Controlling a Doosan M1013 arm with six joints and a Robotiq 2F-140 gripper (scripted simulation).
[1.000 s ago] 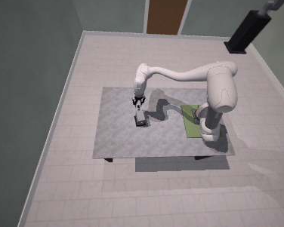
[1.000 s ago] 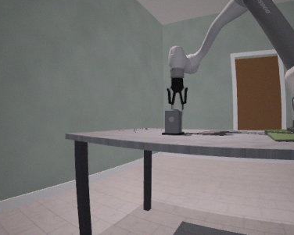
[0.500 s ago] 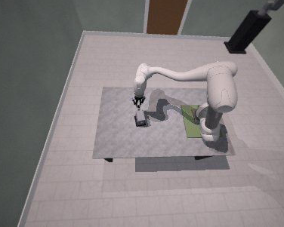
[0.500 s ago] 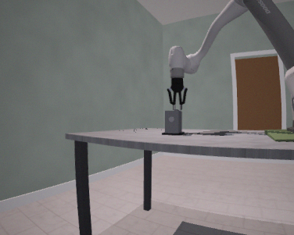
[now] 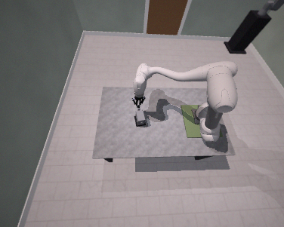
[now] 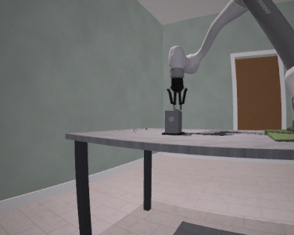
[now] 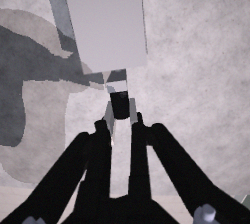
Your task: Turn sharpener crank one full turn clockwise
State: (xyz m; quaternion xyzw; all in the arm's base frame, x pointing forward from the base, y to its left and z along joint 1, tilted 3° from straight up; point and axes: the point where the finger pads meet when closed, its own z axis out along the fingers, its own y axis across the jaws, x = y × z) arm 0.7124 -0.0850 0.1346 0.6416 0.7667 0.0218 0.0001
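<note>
Right now the sharpener crank is 20 mm to the left of my hand and 10 mm below it.
</note>
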